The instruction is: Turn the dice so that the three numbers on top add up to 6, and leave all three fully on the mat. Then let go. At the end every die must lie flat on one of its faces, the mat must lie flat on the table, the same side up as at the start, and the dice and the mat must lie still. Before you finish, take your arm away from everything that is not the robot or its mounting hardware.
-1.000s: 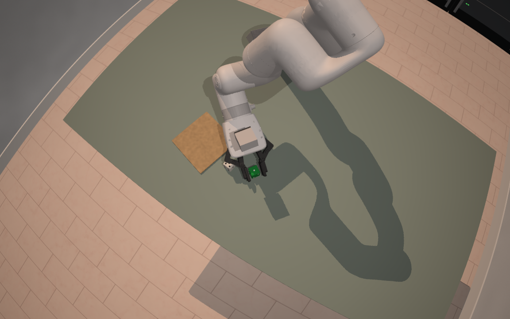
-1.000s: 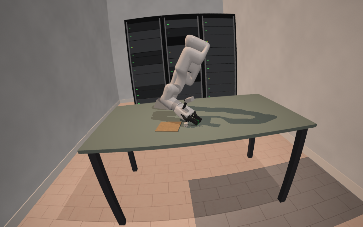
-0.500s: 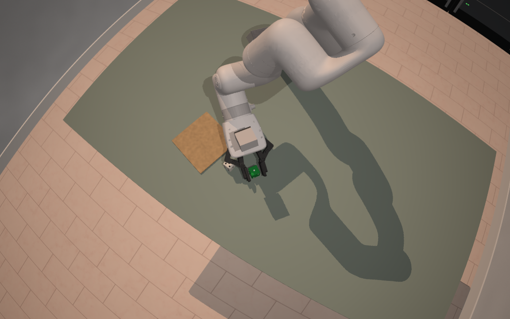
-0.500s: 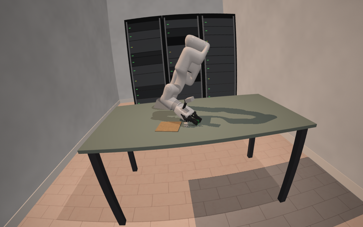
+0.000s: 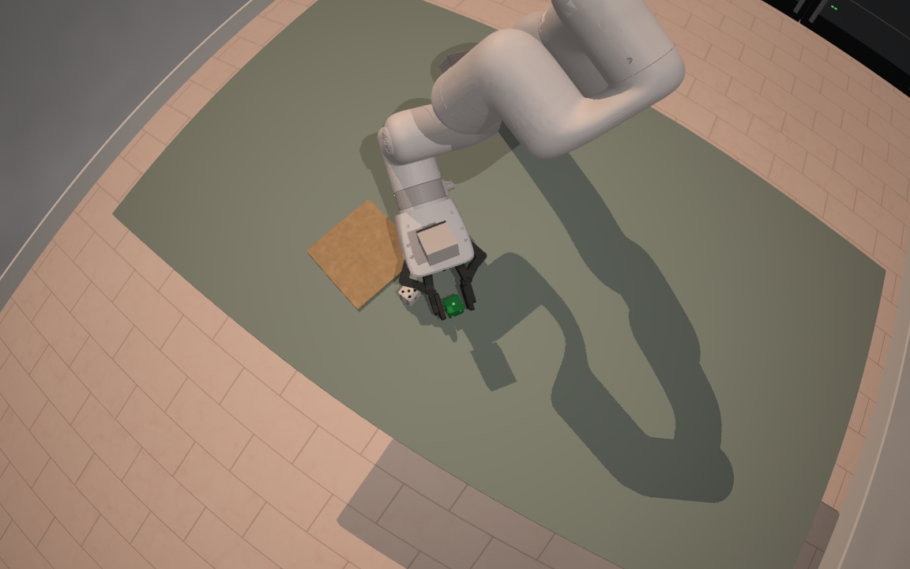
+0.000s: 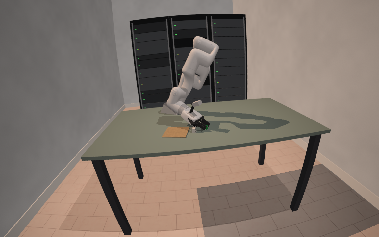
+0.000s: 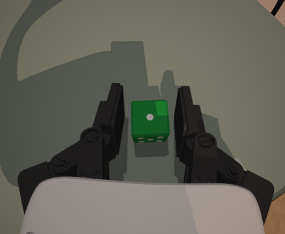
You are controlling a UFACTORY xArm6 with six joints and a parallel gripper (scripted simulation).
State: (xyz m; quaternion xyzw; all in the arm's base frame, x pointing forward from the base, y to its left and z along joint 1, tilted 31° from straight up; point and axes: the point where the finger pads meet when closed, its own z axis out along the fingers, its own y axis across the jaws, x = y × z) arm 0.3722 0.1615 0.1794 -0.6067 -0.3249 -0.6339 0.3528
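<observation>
Now: hand 20 mm above the green die. Round my hand: white die (60 mm to the right, 30 mm ahead, 20 mm below); black die (60 mm to the right, 50 mm behind, 20 mm below); brown mat (170 mm to the right, 30 mm below, 30 mm ahead).
</observation>
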